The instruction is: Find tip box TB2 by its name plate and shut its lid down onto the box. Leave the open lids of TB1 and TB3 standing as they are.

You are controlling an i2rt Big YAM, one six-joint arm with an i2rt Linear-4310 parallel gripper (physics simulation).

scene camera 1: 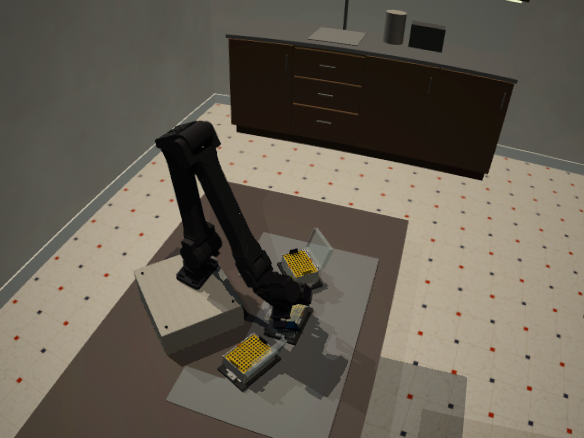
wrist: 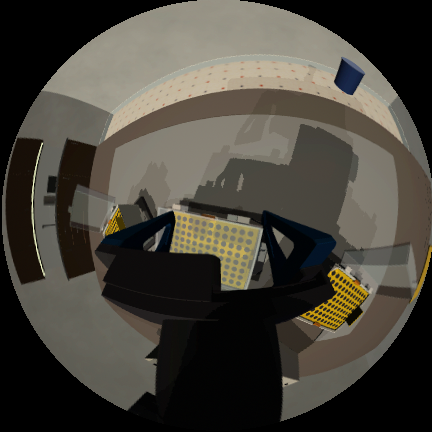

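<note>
The middle tip box, TB2, has a yellow rack seen through its clear lid, which lies over the box; whether it is fully seated I cannot tell. My gripper is open and empty, low over TB2, with one blue finger towards each side of it. The gripper hides part of the box, and its name plate does not show. TB3 has its clear lid standing open. TB1 also has its lid standing open.
The boxes stand on a grey mat. The arm's pale base block is beside it. A dark cabinet stands at the back. A blue cylinder shows far off in the wrist view.
</note>
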